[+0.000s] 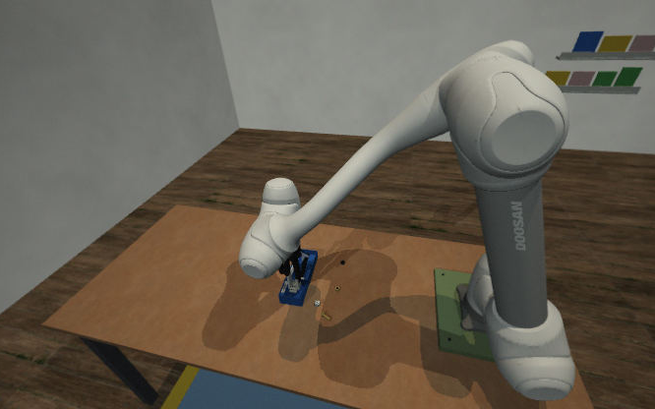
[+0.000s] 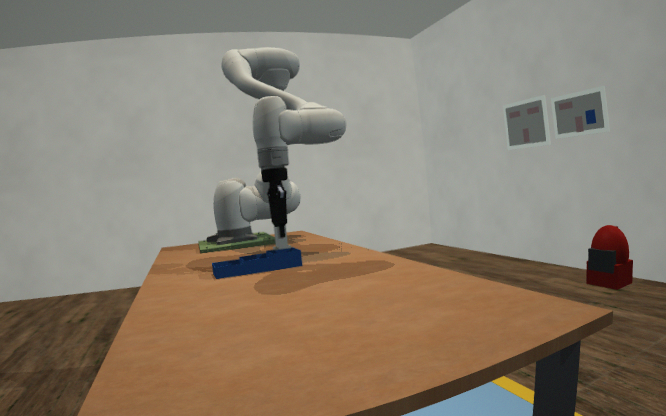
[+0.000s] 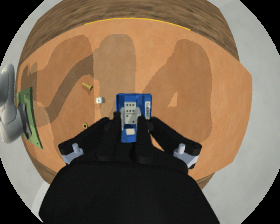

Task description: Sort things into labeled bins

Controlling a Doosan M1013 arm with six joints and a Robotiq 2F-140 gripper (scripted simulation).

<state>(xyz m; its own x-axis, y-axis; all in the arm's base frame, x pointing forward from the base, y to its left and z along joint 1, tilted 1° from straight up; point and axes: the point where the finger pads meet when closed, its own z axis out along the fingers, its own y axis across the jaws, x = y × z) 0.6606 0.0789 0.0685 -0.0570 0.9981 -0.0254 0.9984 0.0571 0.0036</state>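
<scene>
The brass bolt is 13 cm behind my hand, 8 cm below it and 6 cm to the left of it. Round my hand: long blue bin: 8 cm to the right, 6 cm below, 1 cm ahead; brass nut: 14 cm behind, 8 cm below, 6 cm to the right; white flat part: 3 cm below.
</scene>
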